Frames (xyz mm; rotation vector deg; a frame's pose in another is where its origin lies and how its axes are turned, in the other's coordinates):
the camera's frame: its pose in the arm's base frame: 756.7 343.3 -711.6 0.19 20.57 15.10
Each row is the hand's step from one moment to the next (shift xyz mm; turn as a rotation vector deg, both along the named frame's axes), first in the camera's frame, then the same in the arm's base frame.
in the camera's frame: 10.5 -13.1 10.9 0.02 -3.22 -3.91
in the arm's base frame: 16.6 -9.5 5.9 -0.52 -3.27 -3.83
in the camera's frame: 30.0 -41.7 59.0 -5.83 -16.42 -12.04
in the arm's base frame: 58.2 -30.1 42.8 -5.27 -17.87 -10.07
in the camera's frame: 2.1 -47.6 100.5 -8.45 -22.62 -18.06
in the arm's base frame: 48.9 -41.1 91.0 -8.15 -24.79 -15.11
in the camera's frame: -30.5 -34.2 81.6 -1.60 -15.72 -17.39
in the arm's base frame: 9.5 -37.3 85.3 -3.49 -16.35 -16.51
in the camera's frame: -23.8 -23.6 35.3 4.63 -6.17 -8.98
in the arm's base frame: -3.2 -27.3 40.1 2.63 -5.17 -10.32
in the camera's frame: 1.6 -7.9 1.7 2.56 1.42 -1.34
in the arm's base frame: 4.0 -7.1 0.6 1.48 1.97 -2.07
